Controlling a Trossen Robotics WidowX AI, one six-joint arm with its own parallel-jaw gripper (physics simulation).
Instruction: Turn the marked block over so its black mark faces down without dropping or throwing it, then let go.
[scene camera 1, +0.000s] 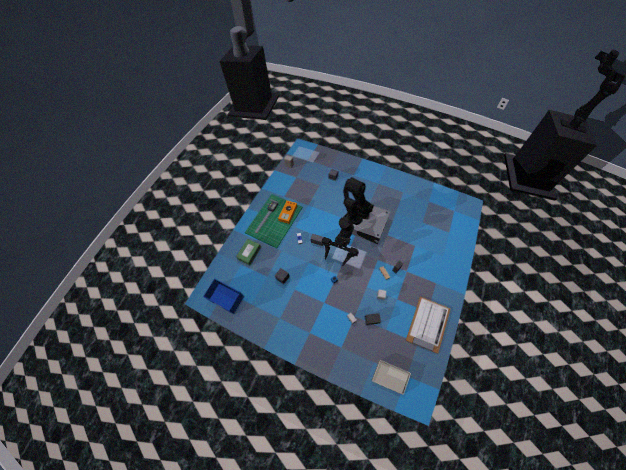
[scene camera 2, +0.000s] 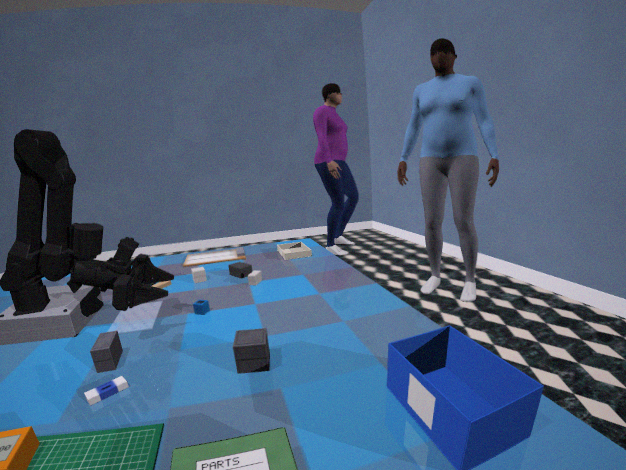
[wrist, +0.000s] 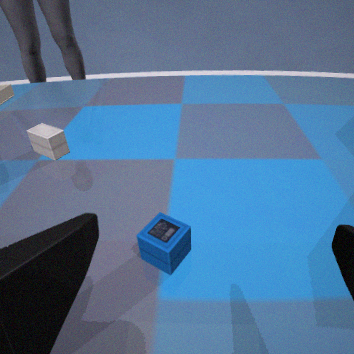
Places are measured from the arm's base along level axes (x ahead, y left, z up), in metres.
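Pixels of known places: gripper, between the fingertips: (scene camera 1: 333, 262) (scene camera 2: 171, 285) (wrist: 216, 231); arm's base, origin of its link: (scene camera 1: 363, 213) (scene camera 2: 32, 307).
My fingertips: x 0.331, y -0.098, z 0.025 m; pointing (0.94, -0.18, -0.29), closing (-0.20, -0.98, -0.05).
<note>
Ahead of a thing's pixels: the offset from my fingertips to its middle. "*": to the spot under its first point.
The marked block {0.018 m left, 0.058 m ahead, 0.073 m down} (scene camera 1: 334, 279) (scene camera 2: 201, 307) (wrist: 164, 243) is a small blue cube resting on the tiled mat. Its black mark {* 0.018 m left, 0.058 m ahead, 0.059 m down} (wrist: 164, 230) faces up in the wrist view. My gripper (scene camera 1: 335, 261) (scene camera 2: 170, 284) (wrist: 216, 231) is open and empty, its fingers wide apart and pointing low and forward. The block sits beyond the fingertips, apart from both of them. In the wrist view it shows between the fingers, nearer the left one.
Pale blocks {0.263 m left, 0.086 m ahead, 0.067 m down} (scene camera 1: 381, 294) {0.142 m left, 0.232 m ahead, 0.071 m down} (scene camera 1: 351, 318) (wrist: 48, 141), a dark block {0.240 m left, 0.214 m ahead, 0.069 m down} (scene camera 1: 372, 319) and a tan piece {0.263 m left, 0.035 m back, 0.079 m down} (scene camera 1: 384, 272) lie beyond the marked block. Dark blocks {0.241 m right, 0.106 m ahead, 0.060 m down} (scene camera 1: 282, 275) (scene camera 2: 251, 350) {0.117 m right, 0.137 m back, 0.064 m down} (scene camera 2: 106, 351) and a blue bin {0.494 m right, 0.286 m ahead, 0.048 m down} (scene camera 1: 224, 296) (scene camera 2: 505, 404) stand to the side. A cream tray {* 0.295 m left, 0.456 m ahead, 0.063 m down} (scene camera 1: 375, 373) is farther off.
</note>
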